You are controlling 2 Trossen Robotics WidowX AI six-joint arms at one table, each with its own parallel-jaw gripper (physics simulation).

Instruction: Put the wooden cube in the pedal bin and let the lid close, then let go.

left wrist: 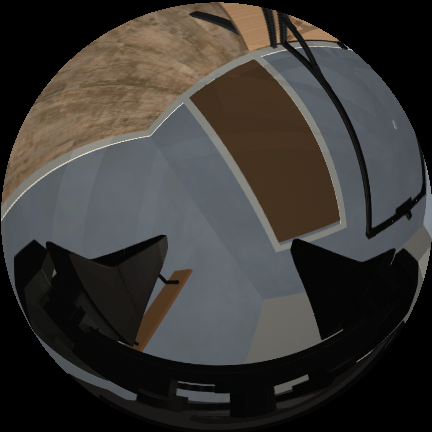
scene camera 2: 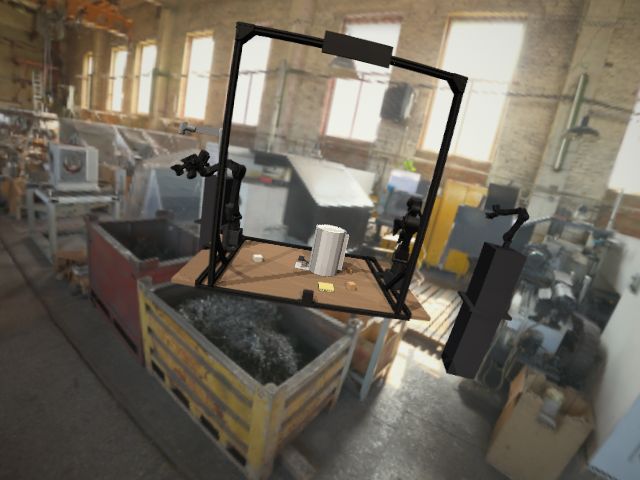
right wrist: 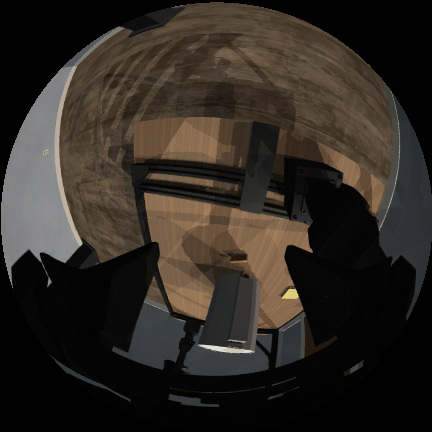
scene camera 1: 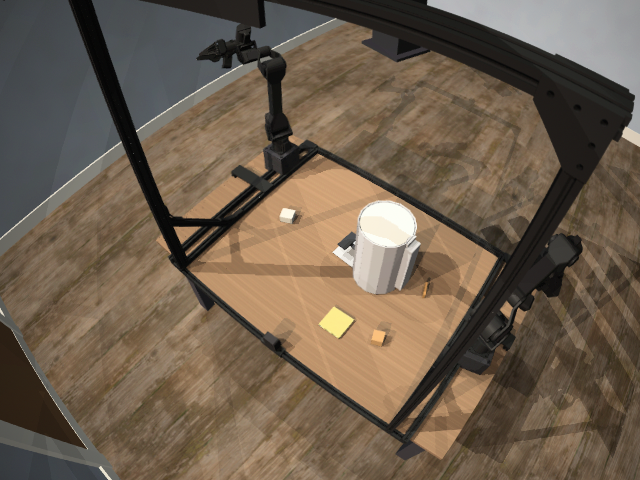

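Pixels of known places: left gripper, between the fingertips: [left wrist: 232,244] [scene camera 2: 175,164] [right wrist: 188,370] [scene camera 1: 197,57]; right gripper, between the fingertips: [scene camera 2: 395,239] [right wrist: 224,251]; left arm's base, origin of its link: [scene camera 2: 233,229] [right wrist: 190,332] [scene camera 1: 280,147]; right arm's base, origin of its link: [scene camera 2: 396,272] [right wrist: 318,196] [scene camera 1: 480,345].
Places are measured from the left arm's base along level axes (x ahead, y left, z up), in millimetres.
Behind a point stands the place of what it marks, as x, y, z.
Note:
The wooden cube [scene camera 1: 378,337] {727, -357, -70} [scene camera 2: 351,285] {721, -371, -74} is small and orange-brown and sits on the table beside a yellow pad. It does not show in the right wrist view. The tall white pedal bin [scene camera 1: 379,263] {615, -232, 71} [scene camera 2: 328,250] {581, -240, 48} [right wrist: 230,310] {659, -134, 37} stands upright; its pale lid [scene camera 1: 387,223] {579, -157, 150} looks shut. Its pedal [scene camera 1: 345,252] {450, -166, -101} [scene camera 2: 301,265] {455, -146, -101} sticks out at the left of its foot. My left gripper [scene camera 1: 200,55] {-364, -66, 339} [scene camera 2: 174,169] {-364, -66, 339} [left wrist: 232,244] {-364, -66, 339} is open and empty, raised outside the table's far left edge. My right gripper [right wrist: 224,251] {985, -76, 139} is open and empty, high at the right side, away from the cube.
The yellow pad [scene camera 1: 336,322] {593, -388, -94} [scene camera 2: 325,286] {587, -393, -94} [right wrist: 290,293] {592, -375, -94} lies between the cube and the front edge. A white block [scene camera 1: 287,215] {208, -188, -76} [scene camera 2: 257,257] {203, -201, -79} lies at the left. A thin orange-brown piece [scene camera 1: 425,287] {741, -118, -81} [scene camera 2: 349,270] {743, -127, -88} [right wrist: 238,257] {748, -120, -91} lies right of the bin. Black frame posts [scene camera 1: 129,136] {76, -569, 483} [scene camera 2: 434,191] {922, -563, 479} rise around the table.

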